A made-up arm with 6 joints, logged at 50 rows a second.
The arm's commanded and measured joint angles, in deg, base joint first. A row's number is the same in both.
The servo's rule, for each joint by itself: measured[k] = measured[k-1] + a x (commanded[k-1-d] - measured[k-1]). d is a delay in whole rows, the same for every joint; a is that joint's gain. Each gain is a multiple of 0.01, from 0.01 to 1. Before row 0 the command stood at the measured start. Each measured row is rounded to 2 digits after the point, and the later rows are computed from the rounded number. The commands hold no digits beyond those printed.
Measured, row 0:
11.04 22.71 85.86 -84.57 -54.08 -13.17
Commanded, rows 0 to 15:
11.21 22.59 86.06 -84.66 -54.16 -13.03
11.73 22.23 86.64 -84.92 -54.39 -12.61
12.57 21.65 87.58 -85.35 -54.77 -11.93
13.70 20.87 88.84 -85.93 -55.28 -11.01
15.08 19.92 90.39 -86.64 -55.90 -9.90
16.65 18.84 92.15 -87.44 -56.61 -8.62
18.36 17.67 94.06 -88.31 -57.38 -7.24
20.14 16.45 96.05 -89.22 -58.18 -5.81
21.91 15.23 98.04 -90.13 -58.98 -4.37
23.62 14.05 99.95 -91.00 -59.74 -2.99
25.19 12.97 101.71 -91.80 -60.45 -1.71
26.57 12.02 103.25 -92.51 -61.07 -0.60
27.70 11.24 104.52 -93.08 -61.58 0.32
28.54 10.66 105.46 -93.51 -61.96 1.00
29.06 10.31 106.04 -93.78 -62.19 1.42
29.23 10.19 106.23 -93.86 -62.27 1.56
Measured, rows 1 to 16:
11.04 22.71 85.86 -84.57 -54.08 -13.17
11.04 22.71 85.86 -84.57 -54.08 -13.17
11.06 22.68 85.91 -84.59 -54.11 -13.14
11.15 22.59 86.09 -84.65 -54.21 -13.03
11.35 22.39 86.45 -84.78 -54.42 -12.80
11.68 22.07 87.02 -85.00 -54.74 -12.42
12.16 21.62 87.83 -85.31 -55.17 -11.89
12.79 21.04 88.87 -85.71 -55.70 -11.20
13.57 20.33 90.12 -86.20 -56.32 -10.37
14.49 19.52 91.54 -86.77 -57.01 -9.41
15.53 18.62 93.10 -87.41 -57.74 -8.35
16.66 17.66 94.74 -88.09 -58.48 -7.22
17.85 16.68 96.41 -88.79 -59.21 -6.06
19.07 15.70 98.05 -89.50 -59.90 -4.91
20.28 14.76 99.60 -90.18 -60.52 -3.81
21.44 13.90 101.01 -90.81 -61.05 -2.80
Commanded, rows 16 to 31:
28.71 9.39 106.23 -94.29 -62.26 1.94
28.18 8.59 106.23 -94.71 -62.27 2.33
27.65 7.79 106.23 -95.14 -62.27 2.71
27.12 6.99 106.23 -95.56 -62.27 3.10
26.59 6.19 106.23 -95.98 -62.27 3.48
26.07 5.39 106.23 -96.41 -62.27 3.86
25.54 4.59 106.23 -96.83 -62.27 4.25
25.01 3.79 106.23 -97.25 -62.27 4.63
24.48 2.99 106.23 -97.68 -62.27 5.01
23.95 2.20 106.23 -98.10 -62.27 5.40
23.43 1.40 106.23 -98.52 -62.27 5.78
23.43 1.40 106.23 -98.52 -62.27 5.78
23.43 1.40 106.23 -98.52 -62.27 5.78
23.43 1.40 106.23 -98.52 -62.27 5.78
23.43 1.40 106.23 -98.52 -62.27 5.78
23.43 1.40 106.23 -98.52 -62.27 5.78
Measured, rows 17 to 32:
22.51 13.15 102.22 -91.37 -61.47 -1.91
23.45 12.53 103.18 -91.84 -61.77 -1.18
24.19 11.87 103.91 -92.31 -61.95 -0.52
24.75 11.18 104.47 -92.77 -62.07 0.08
25.16 10.47 104.89 -93.22 -62.14 0.63
25.43 9.74 105.21 -93.66 -62.19 1.15
25.59 8.99 105.45 -94.10 -62.22 1.64
25.66 8.23 105.64 -94.54 -62.24 2.11
25.64 7.47 105.78 -94.98 -62.25 2.56
25.55 6.70 105.89 -95.41 -62.26 2.99
25.40 5.92 105.97 -95.84 -62.26 3.41
25.20 5.14 106.03 -96.27 -62.26 3.83
24.95 4.35 106.08 -96.70 -62.26 4.24
24.74 3.73 106.12 -97.05 -62.26 4.56
24.56 3.24 106.15 -97.33 -62.26 4.82
24.40 2.85 106.17 -97.56 -62.26 5.02

